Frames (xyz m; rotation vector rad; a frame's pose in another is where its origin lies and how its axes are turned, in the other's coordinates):
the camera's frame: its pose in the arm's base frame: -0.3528 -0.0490 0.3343 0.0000 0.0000 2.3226
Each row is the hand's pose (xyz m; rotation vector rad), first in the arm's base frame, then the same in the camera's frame.
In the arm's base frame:
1: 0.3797 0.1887 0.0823 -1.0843 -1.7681 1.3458
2: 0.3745 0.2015 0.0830 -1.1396 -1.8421 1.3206
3: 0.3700 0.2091 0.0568 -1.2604 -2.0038 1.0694
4: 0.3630 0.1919 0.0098 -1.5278 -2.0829 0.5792
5: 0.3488 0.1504 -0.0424 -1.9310 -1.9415 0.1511
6: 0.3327 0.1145 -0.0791 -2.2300 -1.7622 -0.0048
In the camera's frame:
1: -0.3266 -0.6974 -0.2520 -1.8170 0.2572 -0.2235
2: -0.3137 -0.7023 -0.2513 -1.8898 0.2750 -0.1764
3: -0.3051 -0.7042 -0.2775 -2.1256 0.3256 -0.2170
4: -0.3129 -0.6874 -0.3245 -2.4589 0.5585 -0.3730
5: -0.3335 -0.6487 -0.3767 -2.6501 1.0376 -0.4663
6: -0.3487 -0.6124 -0.4134 -2.6408 1.4172 -0.4166

